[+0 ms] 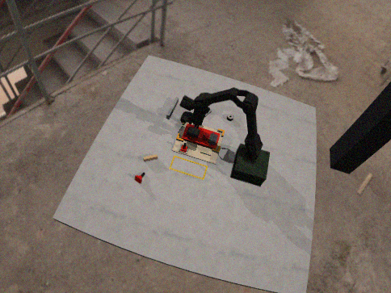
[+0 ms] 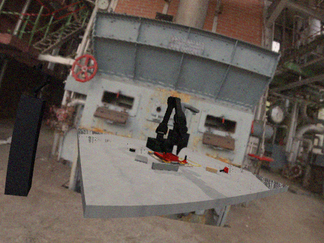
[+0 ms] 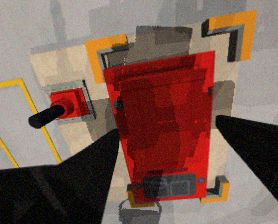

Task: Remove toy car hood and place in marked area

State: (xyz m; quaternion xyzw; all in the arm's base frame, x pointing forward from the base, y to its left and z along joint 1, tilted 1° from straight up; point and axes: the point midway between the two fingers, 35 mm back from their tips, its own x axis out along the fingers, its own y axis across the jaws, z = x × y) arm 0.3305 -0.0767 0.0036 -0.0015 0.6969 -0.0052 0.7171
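My gripper tip is 10 mm above the red hood. Round my gripper tip: wooden block: 180 mm ahead, 230 mm to the left, 40 mm below; grey bar: 170 mm ahead, 140 mm to the right, 30 mm below.
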